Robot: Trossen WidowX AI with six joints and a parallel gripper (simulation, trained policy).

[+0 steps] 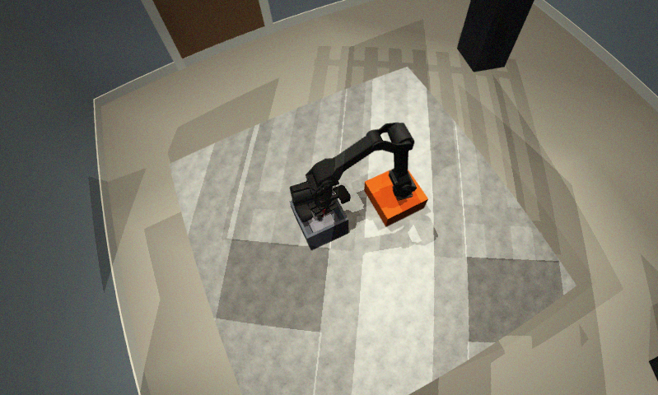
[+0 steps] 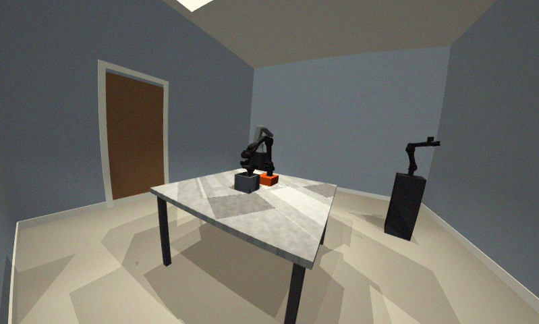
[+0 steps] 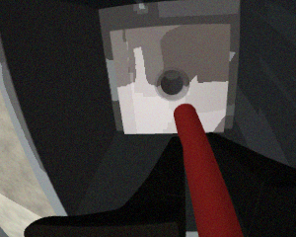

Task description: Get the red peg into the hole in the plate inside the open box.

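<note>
Now: the red peg 20 mm above my gripper tip. From my gripper tip the other things lie so: pale plate: 70 mm below, 10 mm to the right, 10 mm ahead.
</note>
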